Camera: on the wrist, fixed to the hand. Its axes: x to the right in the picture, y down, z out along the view.
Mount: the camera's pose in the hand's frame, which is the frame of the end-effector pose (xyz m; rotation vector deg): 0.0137 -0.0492 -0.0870 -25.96 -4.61 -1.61
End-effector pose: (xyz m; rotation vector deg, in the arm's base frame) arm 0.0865 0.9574 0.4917 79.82 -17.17 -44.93
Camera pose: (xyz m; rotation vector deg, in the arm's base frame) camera 0.1348 1.0157 0.4251 54.04 -8.66 -49.86
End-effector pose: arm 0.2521 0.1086 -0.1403 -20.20 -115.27 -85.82
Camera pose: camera 0.2413 0.0093 -0.1542 -32.98 -98.82 -113.59
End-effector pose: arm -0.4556 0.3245 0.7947 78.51 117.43 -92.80
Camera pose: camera -0.4674 0.4065 0.8522 63.05 126.76 -62.94
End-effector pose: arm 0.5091 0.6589 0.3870 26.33 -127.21 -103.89
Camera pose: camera 0.5336 0.5660 0.3563 18.86 -101.34 -131.54
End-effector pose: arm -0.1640 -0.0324 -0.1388 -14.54 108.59 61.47
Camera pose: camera -0.1977 -0.1251 -0.1602 -27.69 89.08 83.85
